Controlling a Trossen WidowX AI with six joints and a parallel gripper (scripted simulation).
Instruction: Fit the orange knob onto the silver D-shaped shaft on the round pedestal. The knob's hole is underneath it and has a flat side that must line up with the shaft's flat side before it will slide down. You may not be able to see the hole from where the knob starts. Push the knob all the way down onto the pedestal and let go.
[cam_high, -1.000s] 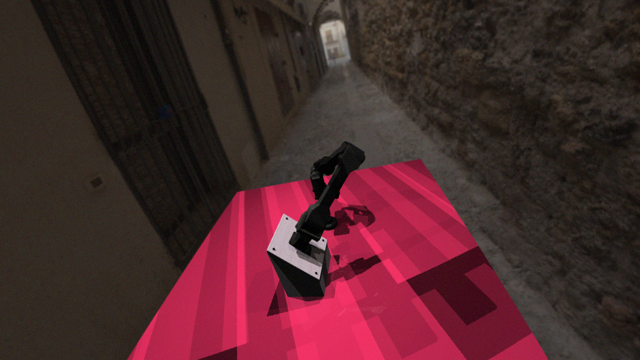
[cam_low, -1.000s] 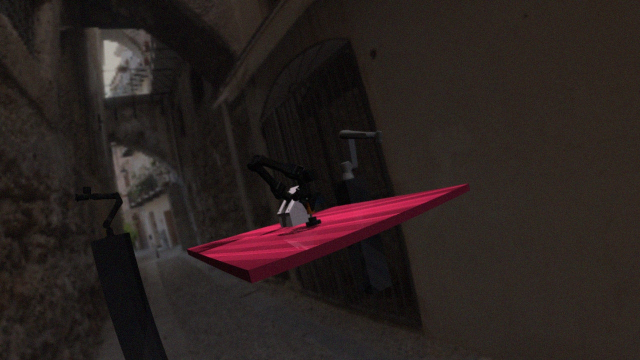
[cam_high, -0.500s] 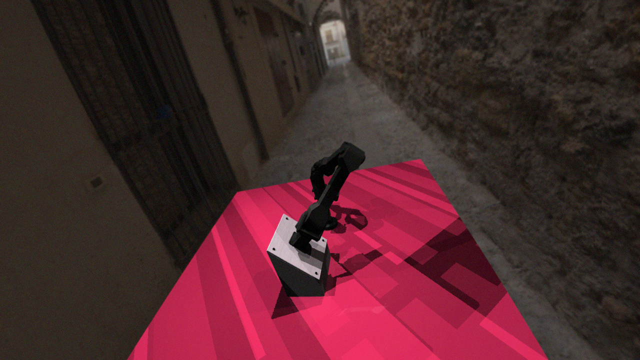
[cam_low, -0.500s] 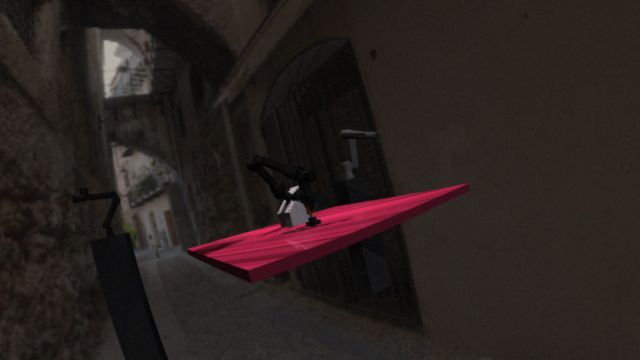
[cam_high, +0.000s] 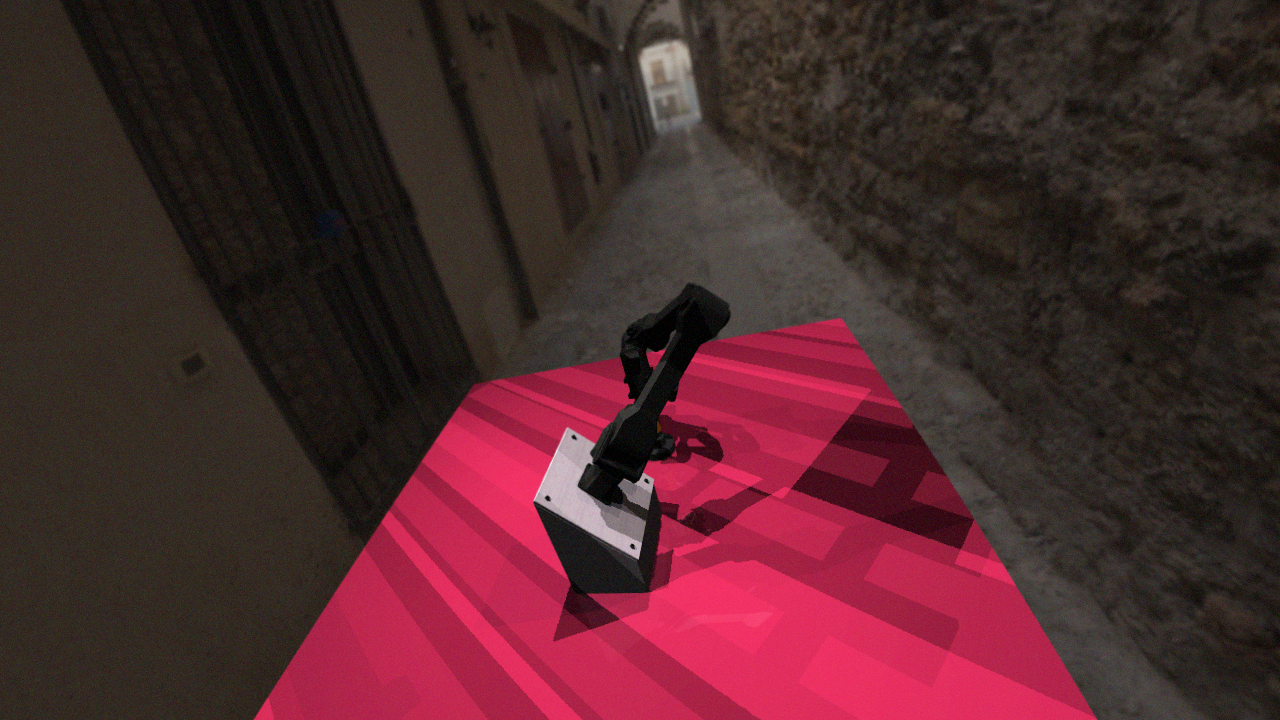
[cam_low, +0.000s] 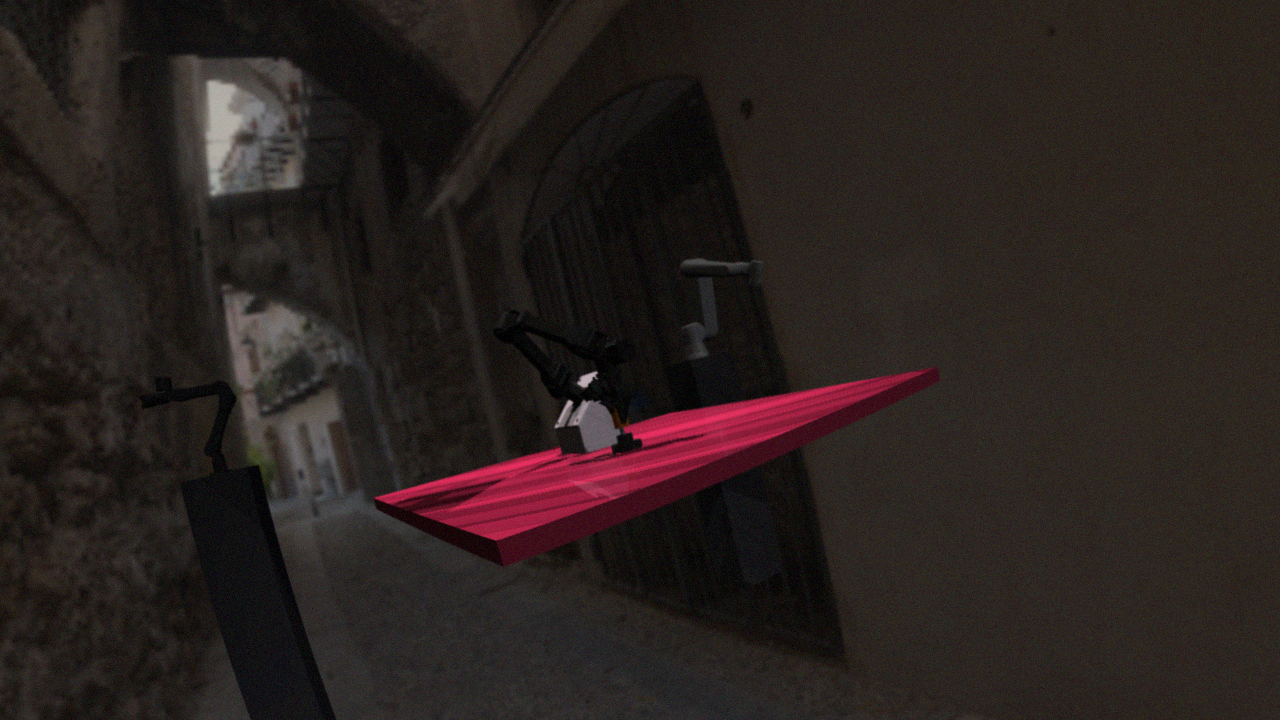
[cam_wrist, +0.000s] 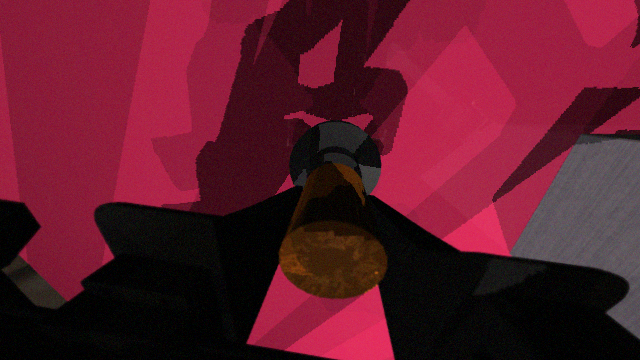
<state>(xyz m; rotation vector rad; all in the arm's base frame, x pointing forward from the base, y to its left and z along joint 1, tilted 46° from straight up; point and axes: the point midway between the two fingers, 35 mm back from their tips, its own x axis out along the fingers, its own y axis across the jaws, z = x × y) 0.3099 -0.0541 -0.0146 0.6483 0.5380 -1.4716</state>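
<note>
My gripper tip is 40 mm above the dark round pedestal. Also, from my gripper tip: orange knob: 30 mm above.
</note>
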